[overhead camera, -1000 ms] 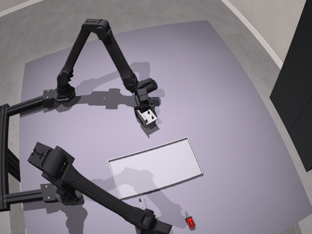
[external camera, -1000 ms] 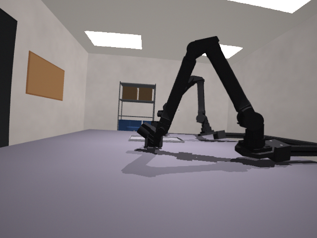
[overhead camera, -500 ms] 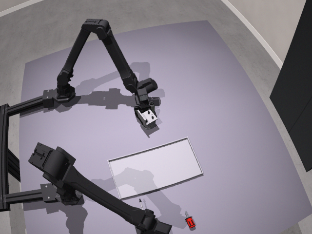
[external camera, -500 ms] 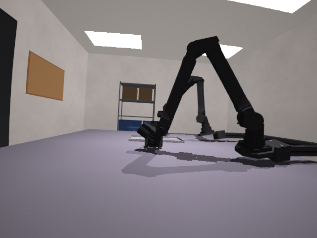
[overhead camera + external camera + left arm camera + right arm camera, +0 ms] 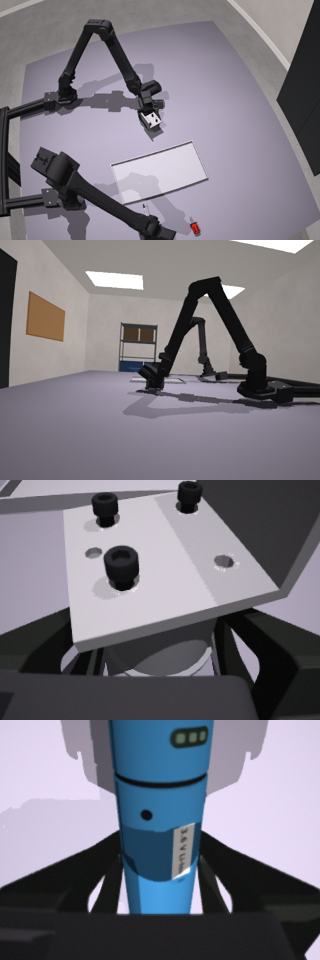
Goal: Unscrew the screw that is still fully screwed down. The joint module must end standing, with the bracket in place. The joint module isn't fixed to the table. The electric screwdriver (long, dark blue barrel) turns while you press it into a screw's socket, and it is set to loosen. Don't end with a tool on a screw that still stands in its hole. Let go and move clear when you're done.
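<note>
The joint module body is 1 cm above my left hand. The rest, counted from my left hand: white tray: 2 cm behind, 26 cm to the right, 2 cm below; then white bracket: 5 cm above; then red hand screwdriver: 8 cm ahead, 57 cm to the right, 1 cm below.
</note>
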